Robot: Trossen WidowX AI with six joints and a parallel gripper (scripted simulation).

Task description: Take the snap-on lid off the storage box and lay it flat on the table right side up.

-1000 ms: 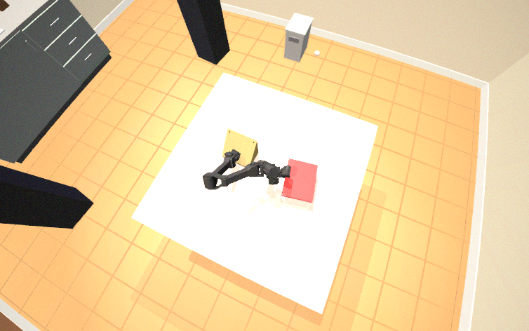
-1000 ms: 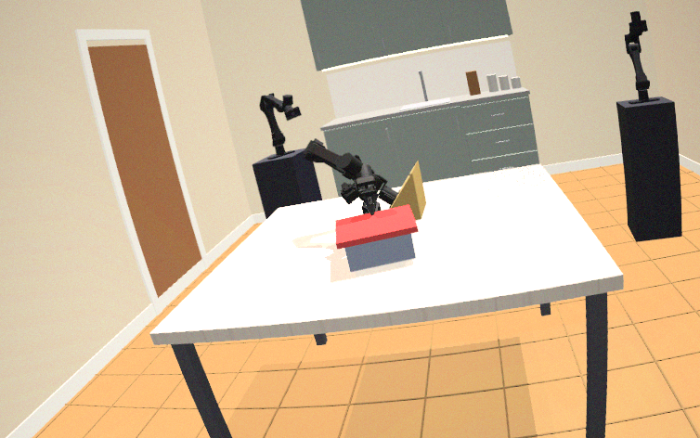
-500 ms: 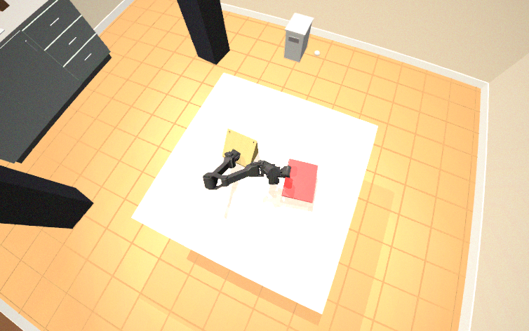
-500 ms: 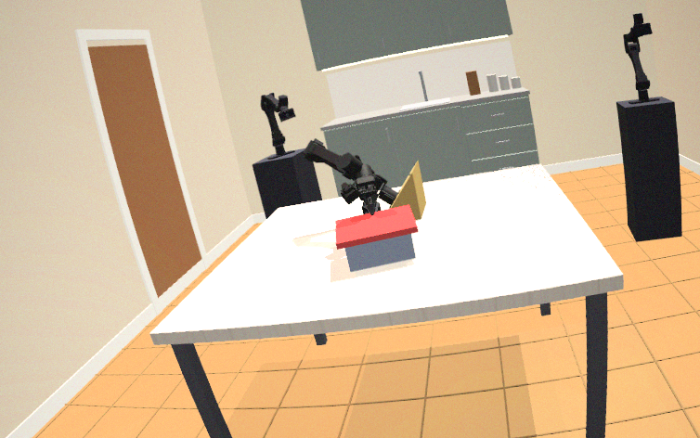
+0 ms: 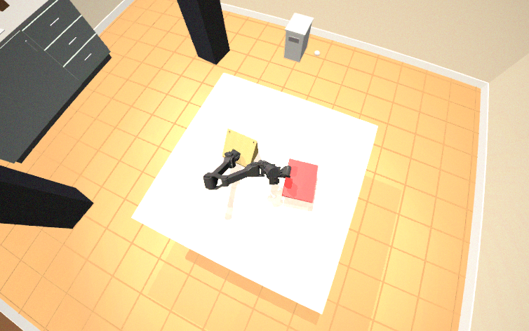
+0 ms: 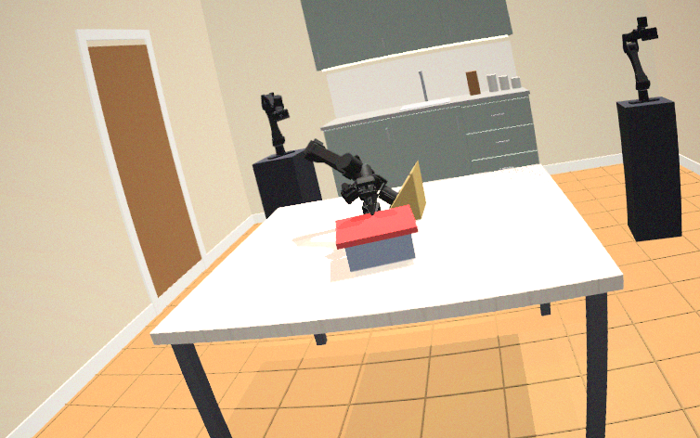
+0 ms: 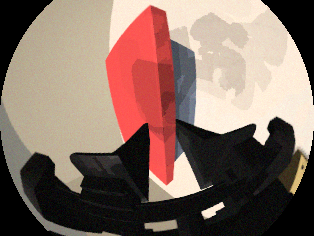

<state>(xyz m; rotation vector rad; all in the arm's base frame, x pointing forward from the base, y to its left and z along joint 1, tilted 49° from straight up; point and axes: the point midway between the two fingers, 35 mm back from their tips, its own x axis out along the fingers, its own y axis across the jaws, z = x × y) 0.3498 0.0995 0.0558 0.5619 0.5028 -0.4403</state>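
My gripper tip is 7 cm short of the red lid and 3 cm to the right of it. From my gripper tip the other things lie so: blue-grey storage box 7 cm ahead, 2 cm to the left, 6 cm below.
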